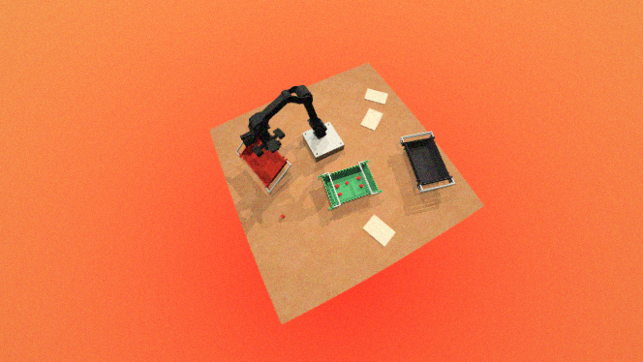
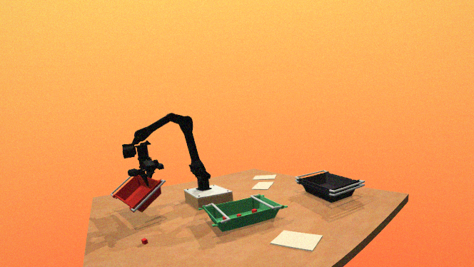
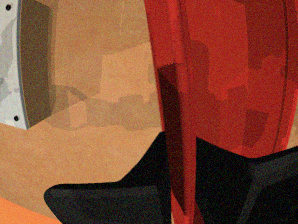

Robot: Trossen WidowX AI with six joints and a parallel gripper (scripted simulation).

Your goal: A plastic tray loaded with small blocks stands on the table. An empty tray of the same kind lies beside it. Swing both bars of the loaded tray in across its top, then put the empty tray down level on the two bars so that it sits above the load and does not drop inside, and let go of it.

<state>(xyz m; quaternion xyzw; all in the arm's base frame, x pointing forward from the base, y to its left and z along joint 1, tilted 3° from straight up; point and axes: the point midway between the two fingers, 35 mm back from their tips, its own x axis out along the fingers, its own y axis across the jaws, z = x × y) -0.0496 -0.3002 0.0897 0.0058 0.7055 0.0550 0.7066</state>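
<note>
Right now my gripper tip is 10 mm short of the red tray, 80 mm to the left of it and 10 mm above it. From my gripper tip the other things lie so: red block 320 mm ahead, 180 mm to the right, 120 mm below.
</note>
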